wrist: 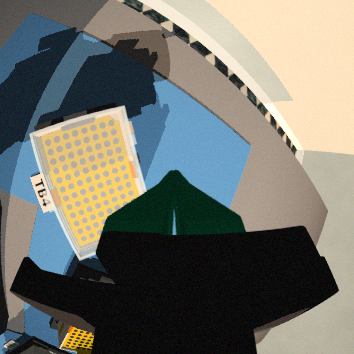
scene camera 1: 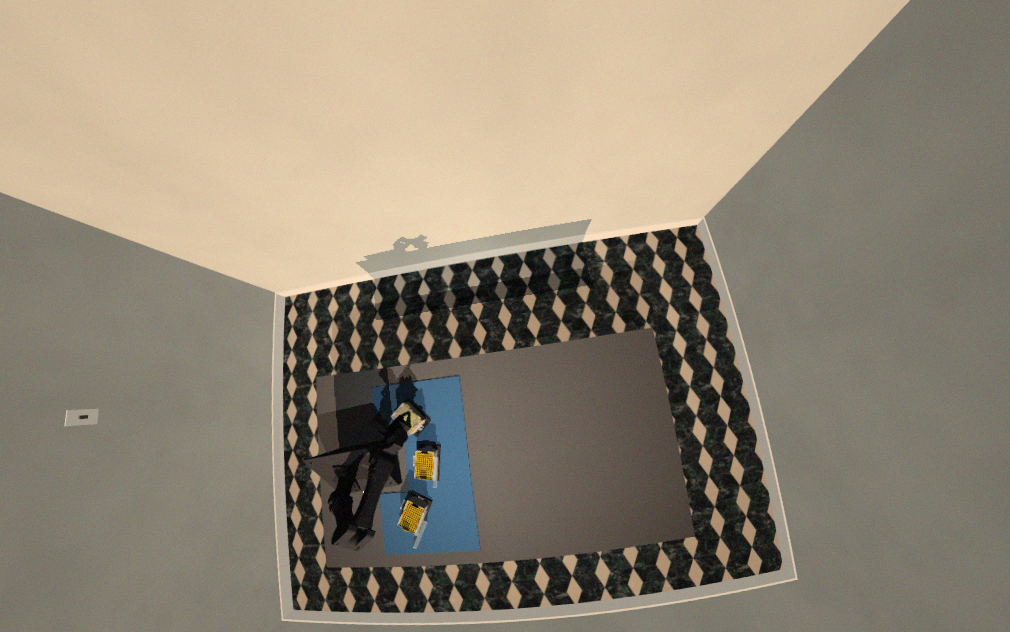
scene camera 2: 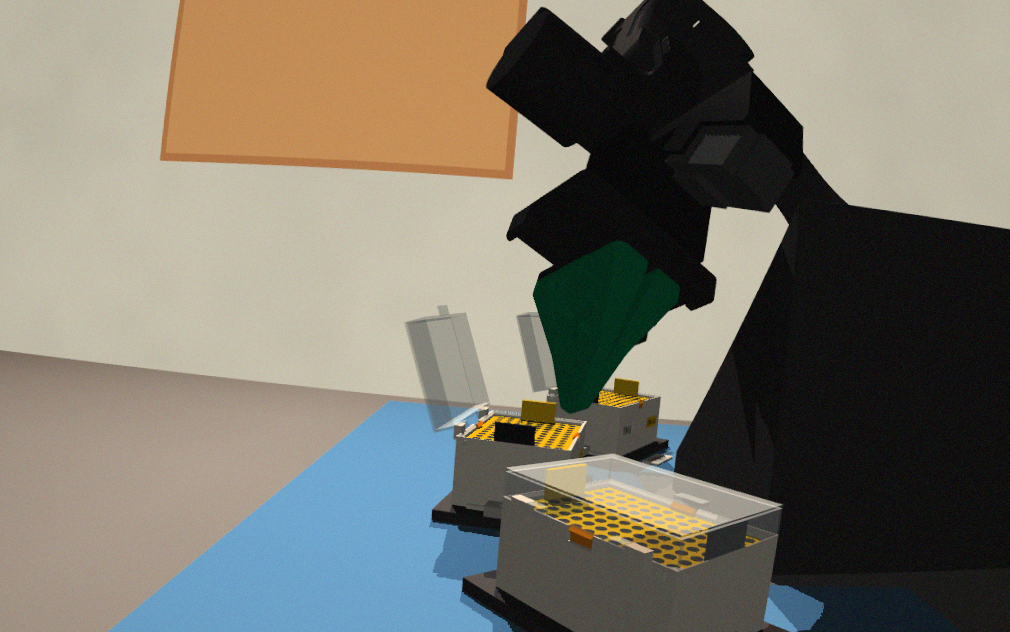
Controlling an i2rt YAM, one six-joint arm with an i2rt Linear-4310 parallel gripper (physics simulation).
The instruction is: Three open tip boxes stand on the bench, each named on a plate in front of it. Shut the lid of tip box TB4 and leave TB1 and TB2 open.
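Places are measured from the arm's base along level axes (x ahead, y left, z up), in millimetres.
Pixels of known places: gripper, between the fingertips: (wrist: 173, 177) (scene camera 1: 409, 411) (scene camera 2: 574, 408); arm's base, origin of its link: (scene camera 1: 347, 477) (scene camera 2: 914, 379).
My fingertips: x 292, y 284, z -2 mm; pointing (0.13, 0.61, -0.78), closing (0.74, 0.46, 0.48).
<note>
For each thing: its top centre in the pictures, then the offset to it from my fingertips. Level surfaces: height alone.
- Tip box TB4, centre of its top: (scene camera 2: 655, 484) (wrist: 82, 191) (scene camera 1: 403, 421) dx -46, dy -44, dz -44 mm
- middle box, centre of its top: (scene camera 2: 528, 411) (wrist: 99, 341) (scene camera 1: 422, 466) dx +41, dy -238, dz -47 mm
- far box, centre of its top: (scene camera 2: 617, 392) (scene camera 1: 407, 516) dx -35, dy -456, dz -55 mm
- blue mat, height of its surface: dz -121 mm
- grey-brown bench, height of its surface: dz -124 mm
Tip box TB4 (scene camera 1: 420, 425) (scene camera 2: 633, 588) (wrist: 85, 185) is the nearest box in scene camera 2. Its nameplate (wrist: 41, 193) reads TB4 in the wrist view. Its clear lid (scene camera 2: 715, 485) lies flat over the yellow tip rack, down on the rim. My gripper (scene camera 1: 406, 419) (scene camera 2: 577, 408) (wrist: 173, 177) is shut and empty, its green fingertips above the boxes and apart from the lid. The middle box (scene camera 1: 426, 465) (scene camera 2: 484, 469) (wrist: 77, 339) has its lid (scene camera 2: 446, 365) raised. The far box (scene camera 1: 411, 515) (scene camera 2: 625, 426) also has its lid (scene camera 2: 534, 350) raised, partly hidden by the fingers. Their nameplates are unreadable.
The boxes stand in a row on a blue mat (scene camera 1: 455, 514) (scene camera 2: 335, 514) (wrist: 200, 125), on a grey-brown bench (scene camera 1: 566, 447). The black arm (scene camera 1: 376, 484) reaches over from the bench's left side in scene camera 1. An orange board (scene camera 2: 342, 81) hangs on the wall behind.
</note>
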